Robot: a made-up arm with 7 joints. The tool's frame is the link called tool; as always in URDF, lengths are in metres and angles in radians. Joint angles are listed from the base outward.
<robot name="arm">
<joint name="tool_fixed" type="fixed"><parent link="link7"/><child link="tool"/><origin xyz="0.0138 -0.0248 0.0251" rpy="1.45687 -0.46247 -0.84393"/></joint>
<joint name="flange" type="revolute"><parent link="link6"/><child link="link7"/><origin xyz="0.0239 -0.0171 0.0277"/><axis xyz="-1 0 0"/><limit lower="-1.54" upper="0.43"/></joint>
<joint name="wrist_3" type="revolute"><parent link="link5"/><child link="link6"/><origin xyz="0.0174 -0.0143 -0.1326"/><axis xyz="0 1 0"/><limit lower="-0.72" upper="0.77"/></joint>
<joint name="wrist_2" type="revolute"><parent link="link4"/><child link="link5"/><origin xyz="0.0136 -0.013 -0.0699"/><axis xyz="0 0 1"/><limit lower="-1.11" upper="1.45"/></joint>
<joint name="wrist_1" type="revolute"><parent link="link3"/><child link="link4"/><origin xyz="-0.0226 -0.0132 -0.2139"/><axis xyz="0 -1 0"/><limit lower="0.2" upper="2.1"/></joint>
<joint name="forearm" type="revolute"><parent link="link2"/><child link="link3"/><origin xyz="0.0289 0.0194 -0.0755"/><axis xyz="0 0 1"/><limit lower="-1.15" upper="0.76"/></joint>
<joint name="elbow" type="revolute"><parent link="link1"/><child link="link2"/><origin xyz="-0.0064 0.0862 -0.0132"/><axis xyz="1 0 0"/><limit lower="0.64" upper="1.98"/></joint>
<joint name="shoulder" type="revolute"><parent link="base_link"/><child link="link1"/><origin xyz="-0.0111 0.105 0.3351"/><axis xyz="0 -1 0"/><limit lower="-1.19" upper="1.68"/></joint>
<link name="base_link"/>
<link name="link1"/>
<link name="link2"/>
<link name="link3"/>
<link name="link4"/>
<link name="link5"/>
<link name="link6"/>
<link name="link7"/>
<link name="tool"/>
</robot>
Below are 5 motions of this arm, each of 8 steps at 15 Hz.
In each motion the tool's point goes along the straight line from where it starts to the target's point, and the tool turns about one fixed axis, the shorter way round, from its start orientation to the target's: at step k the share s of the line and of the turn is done. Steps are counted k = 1, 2, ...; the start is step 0. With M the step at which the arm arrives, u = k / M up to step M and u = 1 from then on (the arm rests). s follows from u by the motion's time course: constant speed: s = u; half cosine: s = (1 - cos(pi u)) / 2; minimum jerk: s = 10 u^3 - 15 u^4 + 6 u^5.
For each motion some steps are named. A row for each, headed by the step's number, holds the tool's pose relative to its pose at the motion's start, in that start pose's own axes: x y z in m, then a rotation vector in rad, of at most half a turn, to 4 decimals.
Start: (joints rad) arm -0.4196 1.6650 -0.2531 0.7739 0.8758 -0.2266 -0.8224
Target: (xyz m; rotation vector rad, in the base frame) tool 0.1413 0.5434 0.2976 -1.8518 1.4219 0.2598
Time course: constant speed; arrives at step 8
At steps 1, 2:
1: -0.0042 -0.0023 -0.0064 0.0704 0.0041 0.0269
2: -0.0084 -0.0046 -0.0128 0.1407 0.0082 0.0538

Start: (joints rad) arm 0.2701 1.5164 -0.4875 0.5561 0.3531 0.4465 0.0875
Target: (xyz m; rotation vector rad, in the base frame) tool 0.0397 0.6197 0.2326 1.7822 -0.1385 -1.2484
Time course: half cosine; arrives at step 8
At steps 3, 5, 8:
3: -0.0307 -0.0021 0.0244 -0.2184 -0.0381 -0.0888
5: -0.0689 -0.0048 0.0547 -0.4892 -0.0854 -0.1989
8: -0.0996 -0.0070 0.0791 -0.7077 -0.1236 -0.2877

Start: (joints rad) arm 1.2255 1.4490 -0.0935 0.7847 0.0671 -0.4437 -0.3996
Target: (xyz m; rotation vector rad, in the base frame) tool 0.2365 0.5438 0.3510 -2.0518 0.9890 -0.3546
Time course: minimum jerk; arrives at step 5
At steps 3, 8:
3: 0.0389 0.0166 0.0524 -0.1878 0.0454 -0.0677
8: 0.0570 0.0243 0.0768 -0.2752 0.0665 -0.0992

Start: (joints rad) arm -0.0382 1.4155 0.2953 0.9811 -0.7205 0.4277 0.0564
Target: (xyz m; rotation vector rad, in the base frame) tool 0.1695 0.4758 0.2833 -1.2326 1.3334 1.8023
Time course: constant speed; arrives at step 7
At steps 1, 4, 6, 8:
1: -0.0068 0.0094 -0.0071 0.0813 -0.0873 0.0374
4: -0.0272 0.0377 -0.0283 0.3254 -0.3492 0.1495
6: -0.0409 0.0566 -0.0425 0.4881 -0.5237 0.2243
8: -0.0477 0.0660 -0.0495 0.5694 -0.6110 0.2617

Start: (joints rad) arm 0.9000 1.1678 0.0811 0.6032 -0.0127 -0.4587 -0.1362
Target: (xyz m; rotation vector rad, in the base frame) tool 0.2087 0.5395 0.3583 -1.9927 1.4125 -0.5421
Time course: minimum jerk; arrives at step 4
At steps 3, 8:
3: -0.0366 -0.0145 -0.0498 0.1592 0.1395 -0.1098
8: -0.0408 -0.0162 -0.0555 0.1775 0.1556 -0.1225

